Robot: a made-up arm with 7 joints. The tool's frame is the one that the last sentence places.
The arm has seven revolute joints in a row. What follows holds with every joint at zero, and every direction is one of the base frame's.
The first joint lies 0.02 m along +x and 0.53 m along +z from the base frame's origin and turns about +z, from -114.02 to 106 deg.
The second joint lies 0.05 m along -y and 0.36 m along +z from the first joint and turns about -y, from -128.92 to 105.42 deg.
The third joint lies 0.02 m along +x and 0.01 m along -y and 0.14 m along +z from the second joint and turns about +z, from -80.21 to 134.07 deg.
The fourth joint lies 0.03 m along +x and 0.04 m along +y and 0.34 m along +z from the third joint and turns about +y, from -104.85 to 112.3 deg.
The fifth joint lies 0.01 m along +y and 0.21 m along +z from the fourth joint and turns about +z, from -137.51 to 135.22 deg.
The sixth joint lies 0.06 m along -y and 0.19 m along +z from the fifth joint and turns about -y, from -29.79 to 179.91 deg.
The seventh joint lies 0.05 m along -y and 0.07 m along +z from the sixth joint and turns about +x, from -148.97 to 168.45 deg.
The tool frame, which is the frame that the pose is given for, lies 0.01 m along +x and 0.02 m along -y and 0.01 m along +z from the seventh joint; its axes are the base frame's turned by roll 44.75, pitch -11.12 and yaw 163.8 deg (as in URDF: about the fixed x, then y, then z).
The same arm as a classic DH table. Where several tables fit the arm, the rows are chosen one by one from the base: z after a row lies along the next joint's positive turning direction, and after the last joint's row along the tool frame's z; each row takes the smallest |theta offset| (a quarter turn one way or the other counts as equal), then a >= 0, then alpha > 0; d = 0 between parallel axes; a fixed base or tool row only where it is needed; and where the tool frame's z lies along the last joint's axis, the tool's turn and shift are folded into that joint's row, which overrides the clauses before.
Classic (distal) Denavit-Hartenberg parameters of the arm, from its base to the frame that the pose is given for. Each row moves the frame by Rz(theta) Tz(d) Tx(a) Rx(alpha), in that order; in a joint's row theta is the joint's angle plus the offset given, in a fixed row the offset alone. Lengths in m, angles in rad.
base (fixed): theta0 0; d 0; a 0.02; alpha 0
joint 1: theta0 0; d 0.89; a 0; alpha 1.5708
joint 2: theta0 0; d 0.06; a 0.02; alpha -1.5708
joint 3: theta0 0; d 0.48; a 0.03; alpha -1.5708
joint 4: theta0 0; d 0.05; a 0; alpha 1.5708
joint 5: theta0 0; d 0.4; a 0; alpha 1.5708
joint 6: theta0 1.5708; d 0.11; a 0.07; alpha 1.5708
joint 7: theta0 0.8296; d 0.0121; a 0.0215; alpha 1.2367
tool (fixed): theta0 -1.6426; d -0.0065; a 0; alpha 0
Joint limits (rad, base to tool): -1.99..1.85 -2.2501..1.8399 -1.3999..2.34 -1.83..1.96 -2.4..2.36 -0.5199..3.14 -2.6..2.94

